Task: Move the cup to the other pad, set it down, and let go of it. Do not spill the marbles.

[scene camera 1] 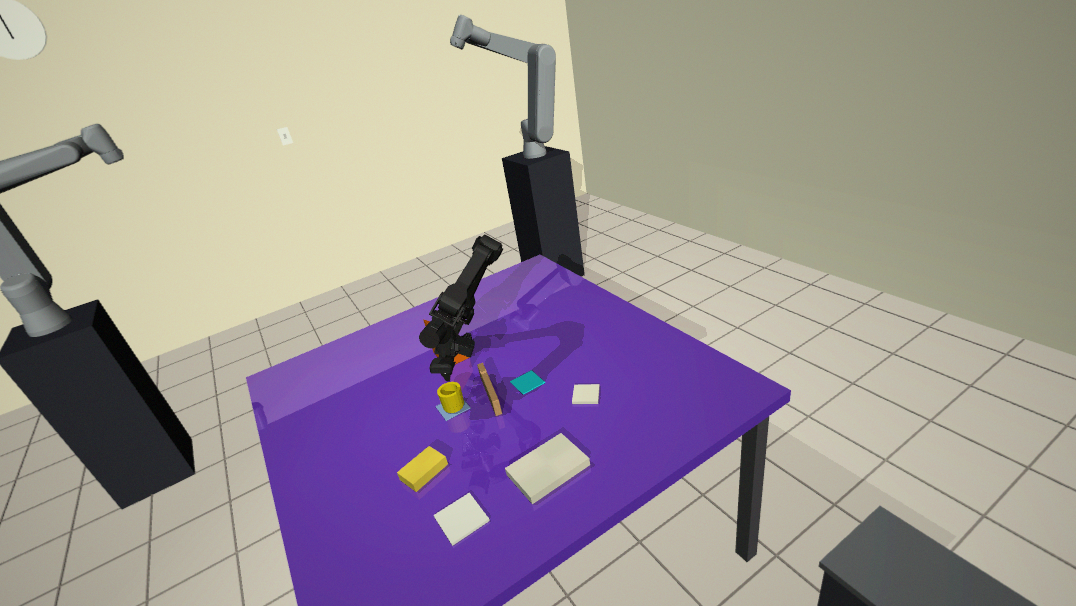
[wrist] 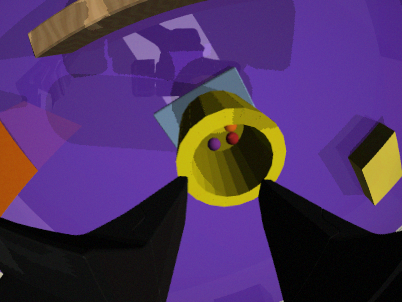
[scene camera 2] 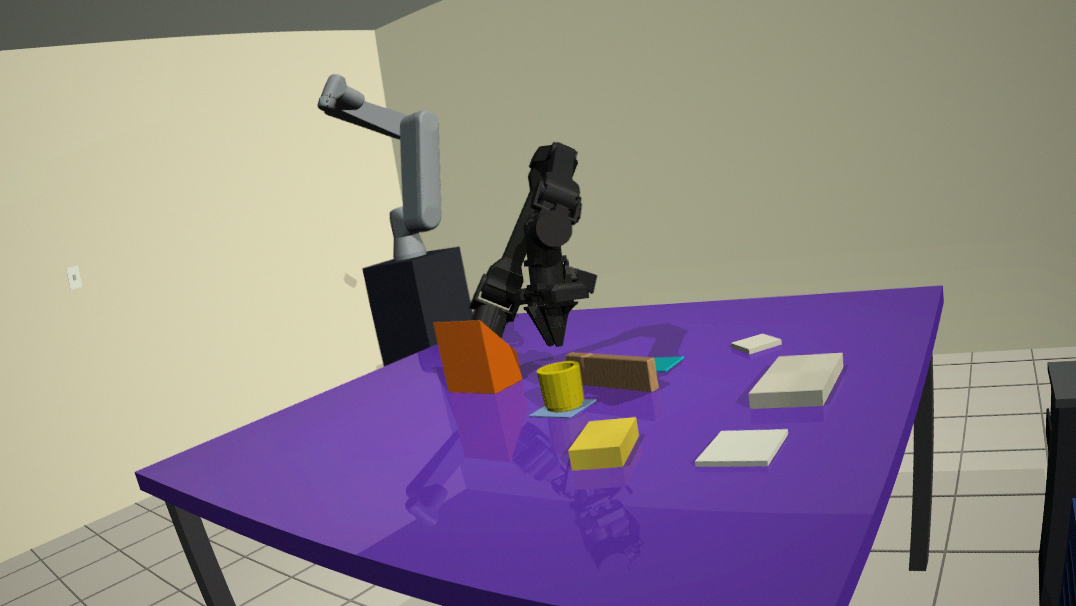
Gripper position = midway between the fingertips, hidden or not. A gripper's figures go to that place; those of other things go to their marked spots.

Labels:
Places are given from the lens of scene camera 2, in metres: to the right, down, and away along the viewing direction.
my gripper (scene camera 2: 555, 346): 0.03, 0.07, 1.28
yellow cup (scene camera 2: 561, 384): 0.04, 0.13, 1.24
wooden bar (scene camera 2: 636, 373): 0.17, 0.12, 1.29

